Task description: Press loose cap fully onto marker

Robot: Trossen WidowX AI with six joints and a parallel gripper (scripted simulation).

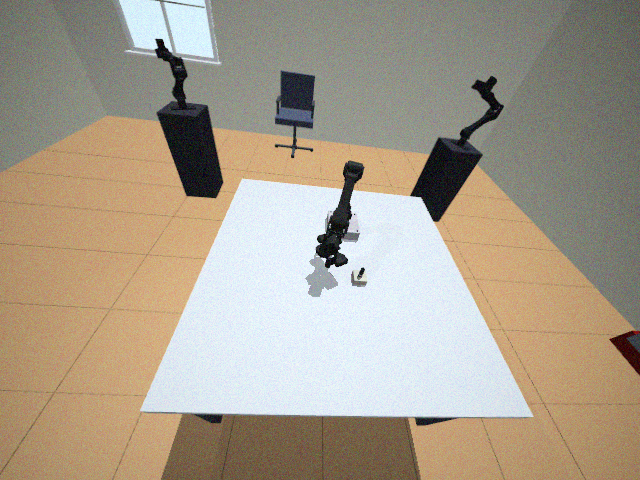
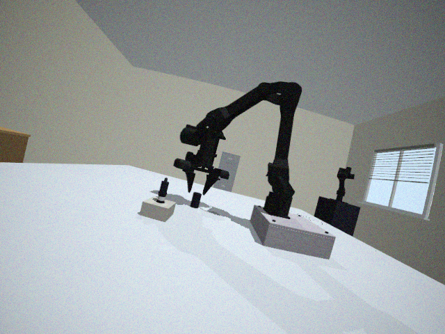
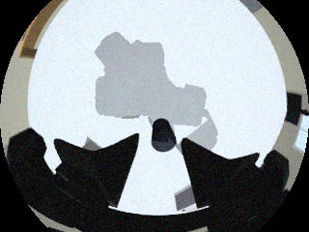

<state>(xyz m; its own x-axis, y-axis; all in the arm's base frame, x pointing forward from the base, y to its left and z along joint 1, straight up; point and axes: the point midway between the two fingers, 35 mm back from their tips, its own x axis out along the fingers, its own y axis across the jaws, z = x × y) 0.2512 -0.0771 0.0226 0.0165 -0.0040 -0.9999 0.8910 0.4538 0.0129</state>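
The dark marker cap is 20 mm below my gripper tip. The rest, counted from my gripper tip: cream holder block (150 mm to the left, 70 mm ahead, 30 mm below).
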